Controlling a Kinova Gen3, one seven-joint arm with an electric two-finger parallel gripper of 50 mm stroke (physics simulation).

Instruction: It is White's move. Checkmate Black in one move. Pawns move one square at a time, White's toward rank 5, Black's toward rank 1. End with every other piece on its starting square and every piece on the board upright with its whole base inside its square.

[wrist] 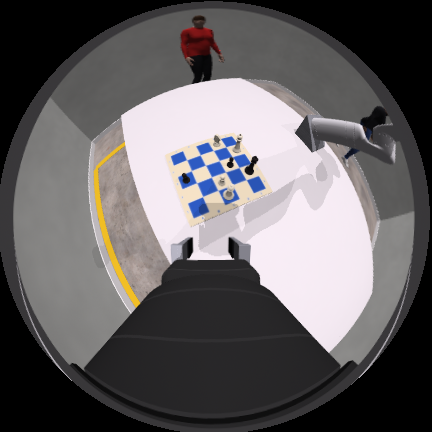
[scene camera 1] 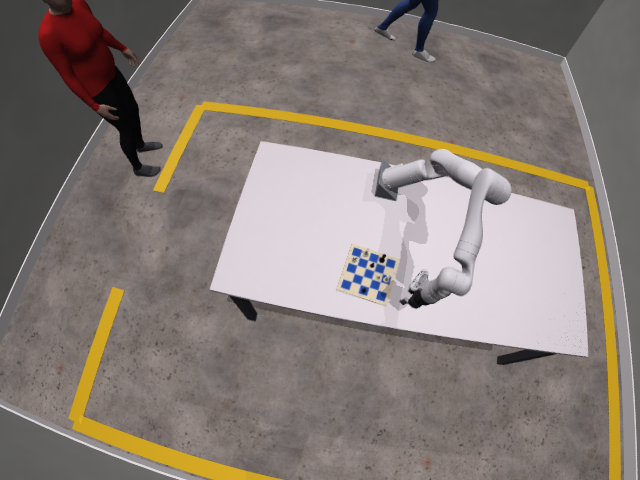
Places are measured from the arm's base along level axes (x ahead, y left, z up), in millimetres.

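Where they show: gripper, fingertip midpoint: (wrist: pixel 210 244) (scene camera 1: pixel 405 297); arm's base at its link origin: (wrist: pixel 315 128) (scene camera 1: pixel 387 180).
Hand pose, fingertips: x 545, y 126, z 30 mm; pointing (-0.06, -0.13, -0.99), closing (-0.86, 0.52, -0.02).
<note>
Things, the pixels of their top centre, and the offset from my fingertips. Level surfaces: height alone.
- blue-and-cream chessboard at its top centre: (wrist: pixel 215 168) (scene camera 1: pixel 369 273) dx -102, dy -147, dz -92 mm
- white knight at its top centre: (wrist: pixel 216 134) (scene camera 1: pixel 355 256) dx -149, dy -218, dz -52 mm
- tall white king at its top centre: (wrist: pixel 240 133) (scene camera 1: pixel 367 248) dx -186, dy -174, dz -28 mm
- black king at its top centre: (wrist: pixel 255 155) (scene camera 1: pixel 384 254) dx -173, dy -101, dz -28 mm
- white pawn at its top centre: (wrist: pixel 222 175) dx -93, dy -107, dz -60 mm
- larger white piece at its top centre: (wrist: pixel 231 185) dx -89, dy -72, dz -39 mm
- white table at its surface level: dz -98 mm
The blue-and-cream chessboard (scene camera 1: pixel 348 276) (wrist: pixel 181 169) lies on the table. A white knight (scene camera 1: pixel 354 259) (wrist: pixel 216 140) and a tall white king (scene camera 1: pixel 366 253) (wrist: pixel 238 143) stand by the far edge in the wrist view. The black king (scene camera 1: pixel 382 257) (wrist: pixel 252 165) stands by the right edge, with a black pawn (scene camera 1: pixel 372 265) (wrist: pixel 230 162) beside it. Another black pawn (wrist: pixel 185 178) stands on a blue square at the left. A white pawn (wrist: pixel 222 180) stands behind a larger white piece (wrist: pixel 229 193), on a blue square near the gripper; its type is unclear. My gripper (scene camera 1: pixel 403 301) (wrist: pixel 210 244) is open and empty, off the board.
The white table (scene camera 1: pixel 289 206) (wrist: pixel 295 250) bears the arm's base (scene camera 1: pixel 386 181) (wrist: pixel 310 133), beyond the board from its front edge. The arm and gripper cast shadows over the table and the near board edge. A person in red (scene camera 1: pixel 82 51) (wrist: pixel 197 42) stands away from the table.
</note>
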